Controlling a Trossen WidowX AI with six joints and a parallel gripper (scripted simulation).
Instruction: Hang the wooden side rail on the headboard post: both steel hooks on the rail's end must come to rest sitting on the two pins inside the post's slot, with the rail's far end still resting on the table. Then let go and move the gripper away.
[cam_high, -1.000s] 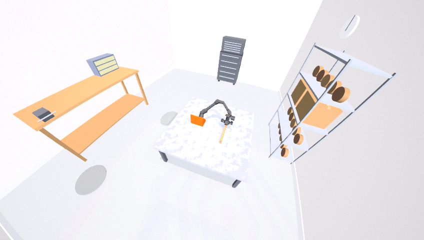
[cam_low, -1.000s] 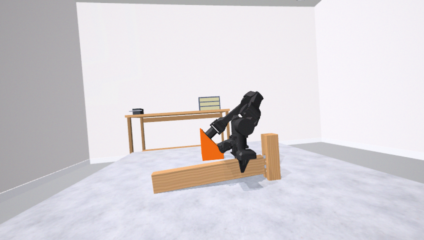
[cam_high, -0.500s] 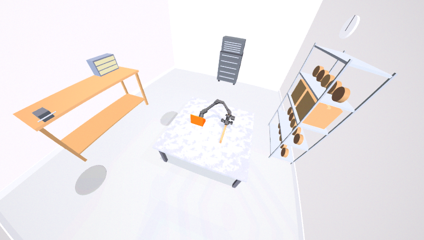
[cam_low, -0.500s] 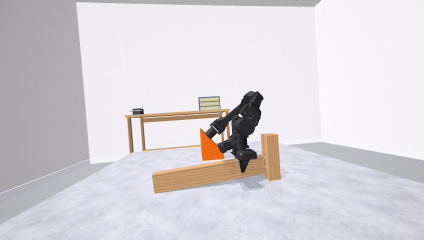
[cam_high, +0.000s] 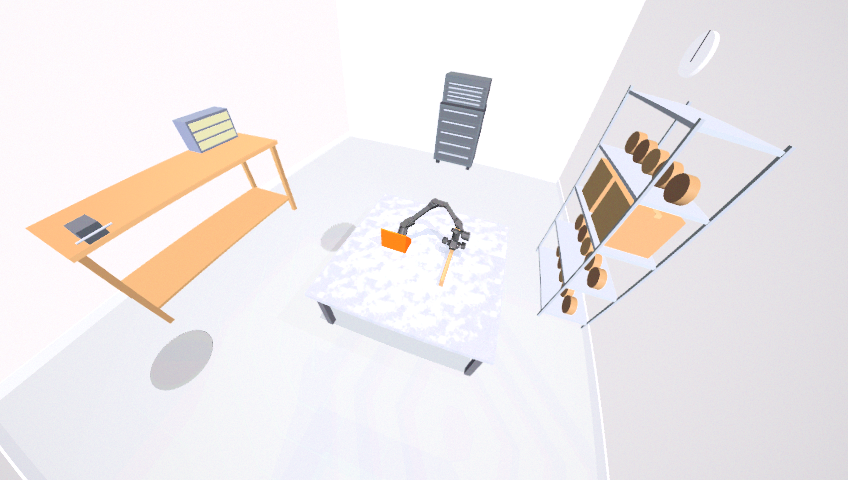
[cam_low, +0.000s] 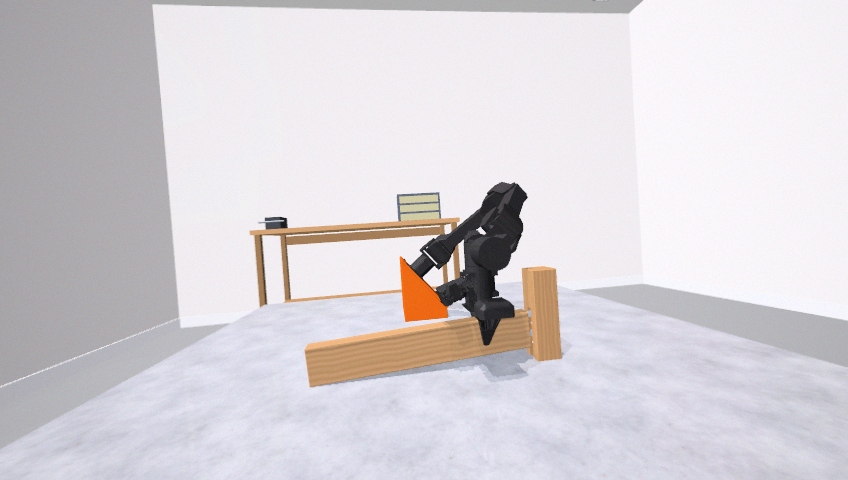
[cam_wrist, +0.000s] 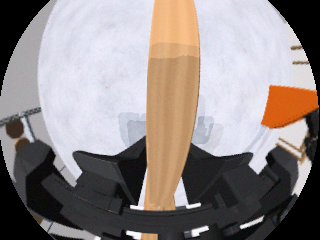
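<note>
The headboard post lies 12 cm to the left of my gripper tip and 4 cm above it.
</note>
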